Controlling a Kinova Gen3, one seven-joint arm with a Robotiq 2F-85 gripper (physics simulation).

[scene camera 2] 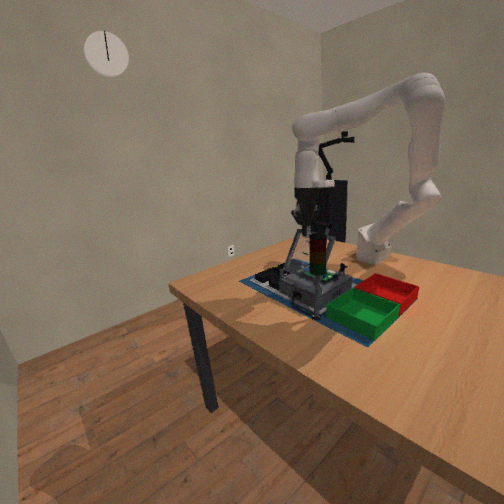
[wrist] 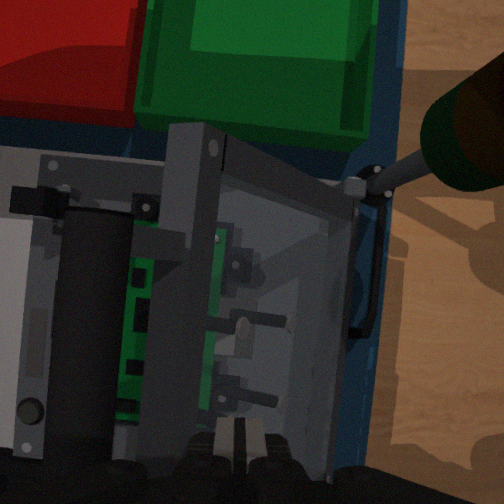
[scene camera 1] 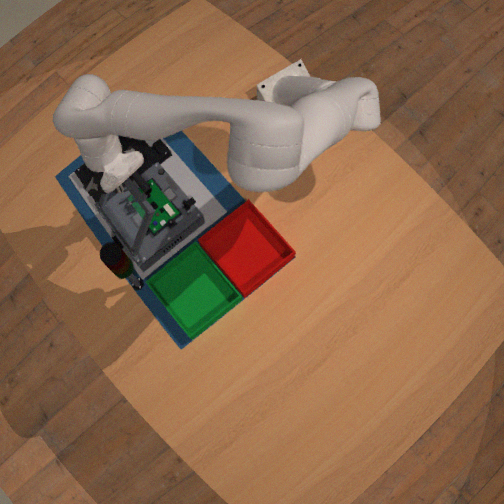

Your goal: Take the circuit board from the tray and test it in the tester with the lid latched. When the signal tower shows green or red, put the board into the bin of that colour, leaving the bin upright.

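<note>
The green circuit board (scene camera 1: pixel 162 207) lies in the grey tester (scene camera 1: pixel 150 215), and it also shows in the wrist view (wrist: pixel 132 320) under the lid frame. The tester lid (wrist: pixel 185 280) is raised and tilted, not flat on the base; in scene camera 2 it stands up as a dark panel (scene camera 2: pixel 340 210) on thin struts. My gripper (wrist: pixel 240 442) hangs above the tester beside the lid's upper edge, with its finger pads almost touching; I cannot tell whether it pinches the lid. The signal tower (scene camera 1: pixel 116 260) (wrist: pixel 467 135) looks dark, with no bright lamp.
The green bin (scene camera 1: pixel 195 290) and the red bin (scene camera 1: pixel 247 247) stand upright and empty side by side on the blue mat, next to the tester. A black tray (scene camera 1: pixel 150 150) sits behind the tester, mostly hidden by my arm.
</note>
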